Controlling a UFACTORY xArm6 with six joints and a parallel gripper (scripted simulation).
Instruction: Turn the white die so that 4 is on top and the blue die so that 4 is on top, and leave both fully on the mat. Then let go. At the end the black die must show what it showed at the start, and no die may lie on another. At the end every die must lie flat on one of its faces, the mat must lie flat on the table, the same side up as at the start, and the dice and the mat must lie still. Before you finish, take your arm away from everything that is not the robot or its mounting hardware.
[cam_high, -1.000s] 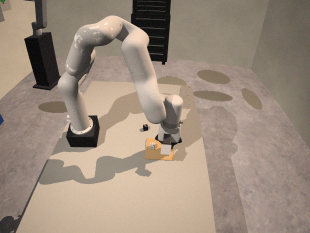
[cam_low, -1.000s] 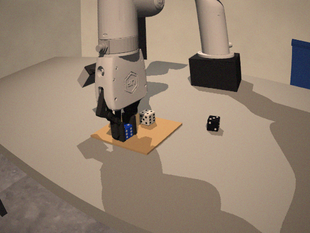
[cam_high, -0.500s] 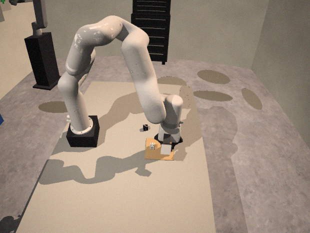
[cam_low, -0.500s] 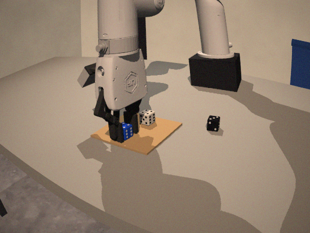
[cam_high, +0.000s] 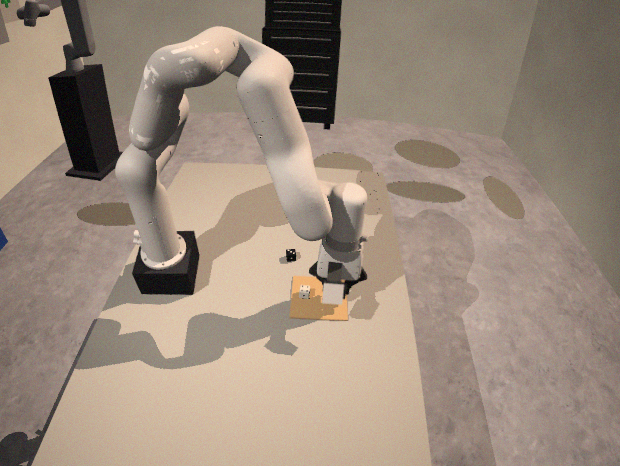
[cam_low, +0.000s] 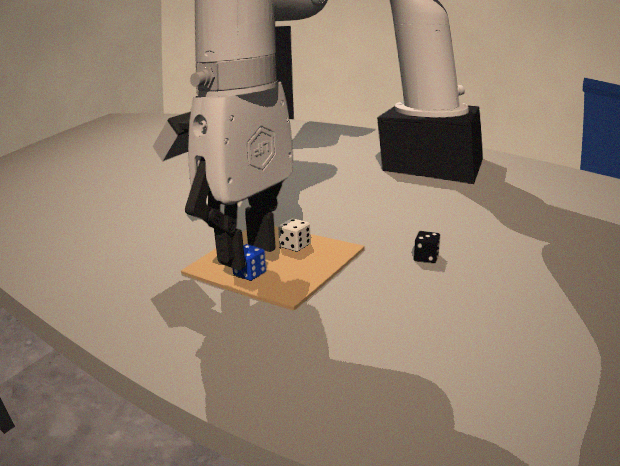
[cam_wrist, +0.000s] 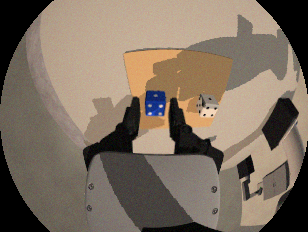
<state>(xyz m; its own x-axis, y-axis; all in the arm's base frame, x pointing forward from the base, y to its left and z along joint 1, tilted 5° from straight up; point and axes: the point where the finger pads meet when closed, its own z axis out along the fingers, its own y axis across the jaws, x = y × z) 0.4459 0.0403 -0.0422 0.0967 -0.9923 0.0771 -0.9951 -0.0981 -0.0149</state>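
My gripper is now 3 cm above the blue die. From my hand the other things lie so: white die 8 cm behind, 1 cm to the right, 3 cm below; then orange mat 4 cm behind, 4 cm below; then black die 14 cm behind, 12 cm to the left, 3 cm below.
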